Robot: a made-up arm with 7 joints. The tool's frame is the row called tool.
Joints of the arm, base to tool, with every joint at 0 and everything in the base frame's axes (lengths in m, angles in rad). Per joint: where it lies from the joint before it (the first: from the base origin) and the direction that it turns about. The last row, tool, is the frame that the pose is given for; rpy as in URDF.
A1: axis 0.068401 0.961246 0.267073 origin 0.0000 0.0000 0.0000
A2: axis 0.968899 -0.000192 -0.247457 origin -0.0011 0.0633 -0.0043
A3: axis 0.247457 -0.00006 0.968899 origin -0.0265 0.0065 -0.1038
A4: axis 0.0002 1 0.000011 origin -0.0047 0.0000 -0.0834
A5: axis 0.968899 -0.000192 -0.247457 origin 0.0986 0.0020 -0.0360
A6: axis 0.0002 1 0.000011 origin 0.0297 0.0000 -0.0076
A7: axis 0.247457 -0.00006 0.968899 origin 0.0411 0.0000 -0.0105
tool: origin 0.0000 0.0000 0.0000 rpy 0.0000 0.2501 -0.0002
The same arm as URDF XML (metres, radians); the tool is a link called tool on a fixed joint. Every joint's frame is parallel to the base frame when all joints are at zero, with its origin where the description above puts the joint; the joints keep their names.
<robot name="arm">
<joint name="A1" type="continuous"><parent link="base_link"/><child link="link1"/><origin xyz="0 0 0" rpy="0 0 0"/><axis xyz="0.068403 0.961235 0.26711"/></joint>
<joint name="A2" type="continuous"><parent link="link1"/><child link="link2"/><origin xyz="-0.0011 0.0633 -0.0043" rpy="0 0 0"/><axis xyz="0.968889 -0.0002 -0.247497"/></joint>
<joint name="A3" type="continuous"><parent link="link2"/><child link="link3"/><origin xyz="-0.0265 0.0065 -0.1038" rpy="0 0 0"/><axis xyz="0.247497 -0.0001 0.968889"/></joint>
<joint name="A4" type="continuous"><parent link="link3"/><child link="link4"/><origin xyz="-0.0047 0 -0.0834" rpy="0 0 0"/><axis xyz="0.0002 1 0"/></joint>
<joint name="A5" type="continuous"><parent link="link4"/><child link="link5"/><origin xyz="0.0986 0.002 -0.036" rpy="0 0 0"/><axis xyz="0.968889 -0.0002 -0.247497"/></joint>
<joint name="A6" type="continuous"><parent link="link5"/><child link="link6"/><origin xyz="0.0297 0 -0.0076" rpy="0 0 0"/><axis xyz="0.0002 1 0"/></joint>
<joint name="A7" type="continuous"><parent link="link6"/><child link="link7"/><origin xyz="0.0411 0 -0.0105" rpy="0 0 0"/><axis xyz="0.247497 -0.0001 0.968889"/></joint>
<joint name="tool_joint" type="fixed"><parent link="link7"/><child link="tool"/><origin xyz="0 0 0" rpy="0 0.2501 -0.0002"/></joint>
<link name="base_link"/>
<link name="link1"/>
<link name="link2"/>
<link name="link3"/>
<link name="link4"/>
<link name="link5"/>
<link name="link6"/>
<link name="link7"/>
<link name="tool"/>
</robot>

